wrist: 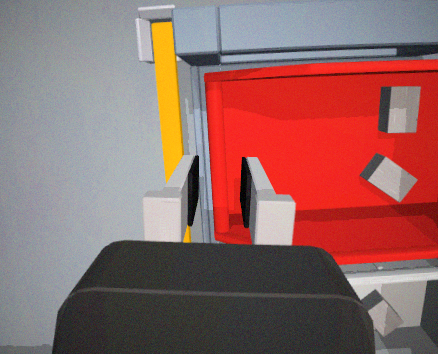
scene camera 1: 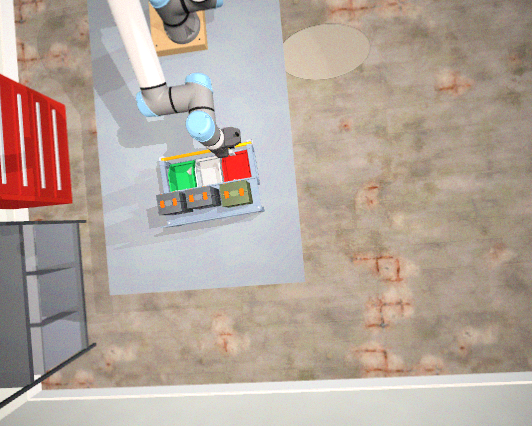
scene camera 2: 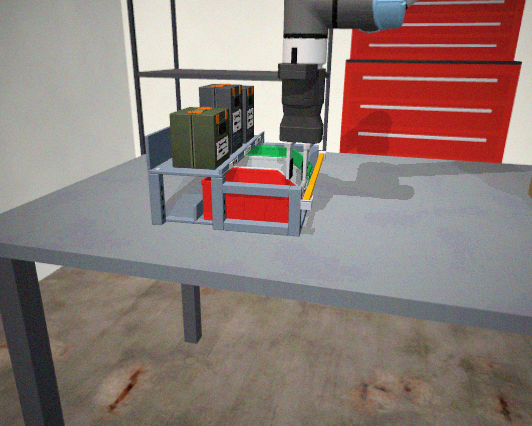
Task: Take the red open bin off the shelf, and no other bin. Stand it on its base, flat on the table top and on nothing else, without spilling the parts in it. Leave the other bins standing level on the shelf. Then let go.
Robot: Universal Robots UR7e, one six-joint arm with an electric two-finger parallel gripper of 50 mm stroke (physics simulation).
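Where they show: gripper, fingertip midpoint: point(wrist: 219, 177) point(scene camera 1: 232, 151) point(scene camera 2: 296, 178); arm's base, link origin: point(scene camera 1: 183, 26).
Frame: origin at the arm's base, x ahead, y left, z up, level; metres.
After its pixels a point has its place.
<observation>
The red open bin point(scene camera 1: 236, 169) {x 0.567, y 0.285, z -0.035 m} point(scene camera 2: 257, 207) {x 0.554, y 0.342, z -0.006 m} point(wrist: 300, 150) {x 0.562, y 0.290, z -0.035 m} stands level in the end bay of the blue-grey shelf point(scene camera 2: 218, 202) {x 0.607, y 0.387, z 0.008 m} point(wrist: 300, 27) {x 0.526, y 0.352, z 0.041 m}, its rear part under the upper deck. Two grey blocks point(wrist: 404, 111) {x 0.617, y 0.332, z -0.020 m} point(wrist: 392, 181) {x 0.626, y 0.286, z -0.020 m} lie on its floor. My gripper point(scene camera 1: 231, 152) {x 0.507, y 0.277, z 0.038 m} point(scene camera 2: 297, 181) {x 0.507, y 0.277, z 0.038 m} point(wrist: 219, 177) {x 0.507, y 0.277, z 0.038 m} points down at the bin's front wall and is partly open, with nothing clamped. In the wrist view one finger is on the outer side of the front wall, near the yellow strip, and the other is over the bin's inside. Whether either finger touches the wall is not clear.
The white bin point(scene camera 1: 209, 172) {x 0.591, y 0.171, z -0.035 m} point(scene camera 2: 260, 162) {x 0.647, y 0.152, z 0.024 m} stands beside the red one, and the green bin point(scene camera 1: 181, 176) {x 0.620, y 0.051, z -0.035 m} point(scene camera 2: 272, 150) {x 0.671, y 0.042, z 0.028 m} stands beyond it. A yellow strip point(scene camera 1: 187, 153) {x 0.530, y 0.093, z 0.022 m} point(scene camera 2: 314, 177) {x 0.502, y 0.199, z 0.021 m} point(wrist: 167, 100) {x 0.473, y 0.307, z 0.021 m} runs along the shelf's front. An olive box point(scene camera 1: 236, 195) {x 0.685, y 0.336, z 0.155 m} point(scene camera 2: 197, 142) {x 0.656, y 0.372, z 0.105 m} and two dark grey boxes stand on the upper deck.
</observation>
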